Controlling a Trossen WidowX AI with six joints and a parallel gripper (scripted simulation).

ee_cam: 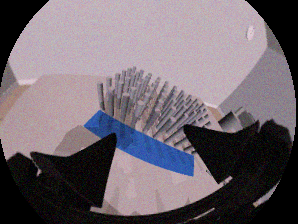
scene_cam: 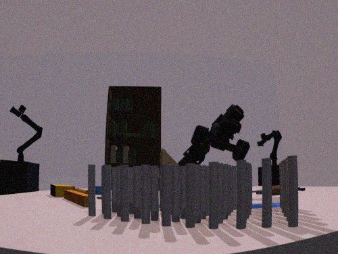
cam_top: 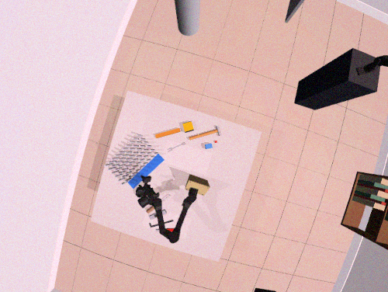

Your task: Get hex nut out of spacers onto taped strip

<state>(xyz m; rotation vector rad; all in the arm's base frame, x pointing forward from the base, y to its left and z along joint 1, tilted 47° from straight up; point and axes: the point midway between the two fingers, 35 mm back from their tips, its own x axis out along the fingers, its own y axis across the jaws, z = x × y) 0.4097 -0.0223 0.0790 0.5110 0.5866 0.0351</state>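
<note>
My gripper tip is now 320 mm to the right of the grey block, 190 mm past it and 130 mm above it. Also, from my gripper tip: red-handled tool (440 mm to the left, 300 mm behind, 140 mm below); then blue taped strip (150 mm below, 40 mm to the right, 20 mm ahead); then orange bar (430 mm to the right, 130 mm below, 100 mm behind).
</note>
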